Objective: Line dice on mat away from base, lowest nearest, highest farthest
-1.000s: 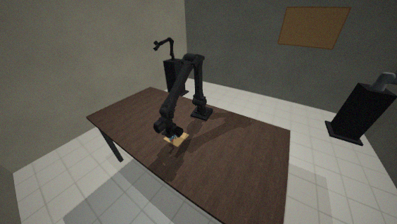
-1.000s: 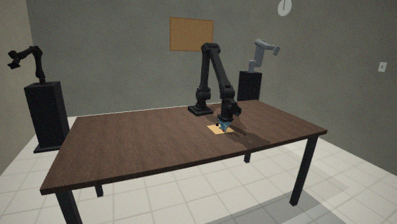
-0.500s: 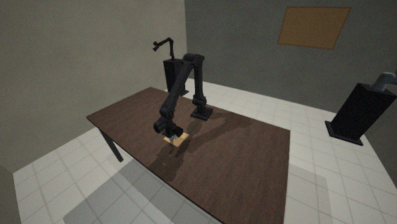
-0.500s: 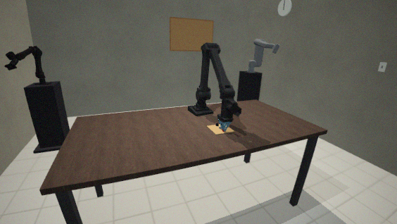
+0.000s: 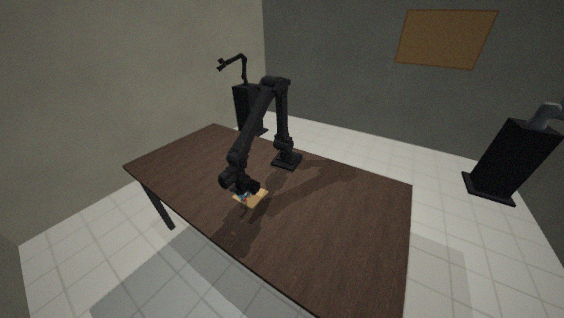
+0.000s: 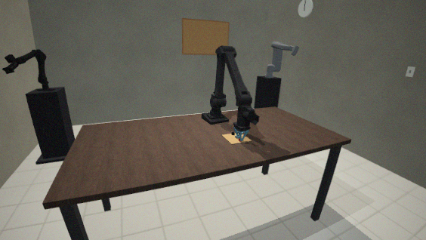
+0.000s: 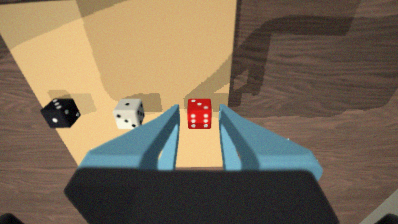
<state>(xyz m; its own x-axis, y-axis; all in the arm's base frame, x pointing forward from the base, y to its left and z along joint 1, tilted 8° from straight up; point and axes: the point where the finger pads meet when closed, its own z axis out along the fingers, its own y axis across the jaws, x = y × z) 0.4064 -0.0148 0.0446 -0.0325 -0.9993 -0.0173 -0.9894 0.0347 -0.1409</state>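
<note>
Now: hand 1 cm above the red die. Also, from my hand: white die: 5 cm behind, 1 cm below; black die: 10 cm behind, 1 cm below; tan mat: 5 cm behind, 2 cm below.
</note>
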